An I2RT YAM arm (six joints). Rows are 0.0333 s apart.
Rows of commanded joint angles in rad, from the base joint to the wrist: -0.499 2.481 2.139 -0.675 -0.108 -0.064; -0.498 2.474 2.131 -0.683 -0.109 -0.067; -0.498 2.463 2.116 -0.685 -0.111 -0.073; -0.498 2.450 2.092 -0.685 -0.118 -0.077; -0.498 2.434 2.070 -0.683 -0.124 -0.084; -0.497 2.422 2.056 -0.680 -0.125 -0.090; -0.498 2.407 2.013 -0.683 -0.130 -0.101; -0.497 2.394 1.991 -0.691 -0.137 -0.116; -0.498 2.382 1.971 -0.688 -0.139 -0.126; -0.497 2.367 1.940 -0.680 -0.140 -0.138; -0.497 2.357 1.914 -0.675 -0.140 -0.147; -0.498 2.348 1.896 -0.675 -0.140 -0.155; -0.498 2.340 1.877 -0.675 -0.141 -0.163; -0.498 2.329 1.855 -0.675 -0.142 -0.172; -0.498 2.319 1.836 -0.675 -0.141 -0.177
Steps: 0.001 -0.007 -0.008 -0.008 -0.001 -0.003; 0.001 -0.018 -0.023 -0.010 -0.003 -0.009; 0.001 -0.031 -0.047 -0.010 -0.010 -0.013; 0.001 -0.047 -0.069 -0.008 -0.016 -0.020; 0.002 -0.059 -0.083 -0.005 -0.017 -0.026; 0.001 -0.074 -0.126 -0.008 -0.022 -0.037; 0.002 -0.087 -0.148 -0.016 -0.029 -0.052; 0.001 -0.099 -0.168 -0.013 -0.031 -0.062; 0.002 -0.114 -0.199 -0.005 -0.032 -0.074; 0.002 -0.124 -0.225 0.000 -0.032 -0.083; 0.001 -0.133 -0.243 0.000 -0.032 -0.091; 0.001 -0.141 -0.262 0.000 -0.033 -0.099; 0.001 -0.152 -0.284 0.000 -0.034 -0.108; 0.001 -0.162 -0.303 0.000 -0.033 -0.113
